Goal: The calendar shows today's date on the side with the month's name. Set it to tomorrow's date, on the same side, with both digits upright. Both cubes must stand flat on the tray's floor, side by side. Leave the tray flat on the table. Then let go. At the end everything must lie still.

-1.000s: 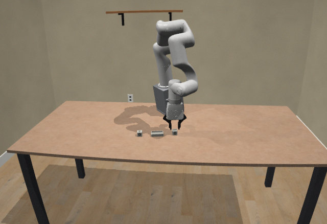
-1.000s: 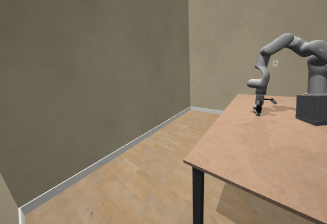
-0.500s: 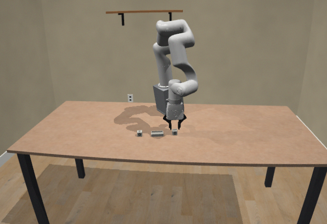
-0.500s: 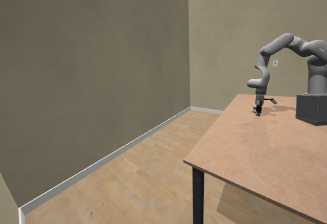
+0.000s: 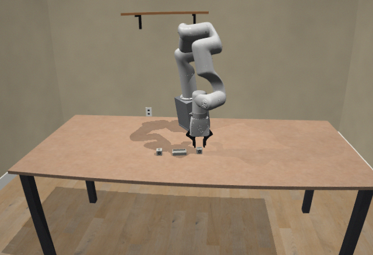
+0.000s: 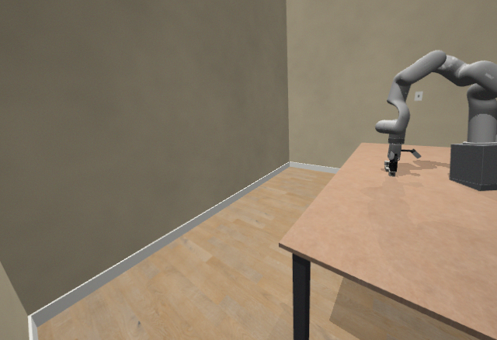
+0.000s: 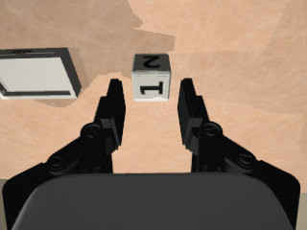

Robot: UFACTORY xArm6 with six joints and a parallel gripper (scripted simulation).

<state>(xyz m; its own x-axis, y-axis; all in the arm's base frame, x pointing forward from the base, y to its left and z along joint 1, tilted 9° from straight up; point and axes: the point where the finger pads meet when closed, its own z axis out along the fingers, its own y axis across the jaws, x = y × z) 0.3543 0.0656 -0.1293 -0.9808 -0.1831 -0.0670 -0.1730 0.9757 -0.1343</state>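
The calendar tray lies 110 mm to the right of my hand, 50 mm below it and 20 mm ahead of it.
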